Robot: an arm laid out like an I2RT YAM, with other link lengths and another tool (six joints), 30 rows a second.
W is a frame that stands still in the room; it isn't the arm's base.
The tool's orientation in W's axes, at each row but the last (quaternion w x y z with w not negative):
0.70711 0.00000 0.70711 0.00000
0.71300 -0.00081 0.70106 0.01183
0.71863 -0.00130 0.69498 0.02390
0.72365 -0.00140 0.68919 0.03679
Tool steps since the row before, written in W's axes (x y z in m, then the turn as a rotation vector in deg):
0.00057 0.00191 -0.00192 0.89 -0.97 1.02
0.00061 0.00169 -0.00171 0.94 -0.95 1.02
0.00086 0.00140 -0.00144 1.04 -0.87 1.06
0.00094 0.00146 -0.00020 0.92 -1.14 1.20
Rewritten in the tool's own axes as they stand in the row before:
0.00192 0.00191 0.00057 -1.02 -0.97 0.89
0.00175 0.00165 0.00061 -1.02 -0.95 0.94
0.00151 0.00132 0.00086 -1.05 -0.87 1.04
0.00032 0.00139 0.00100 -1.21 -1.13 0.92

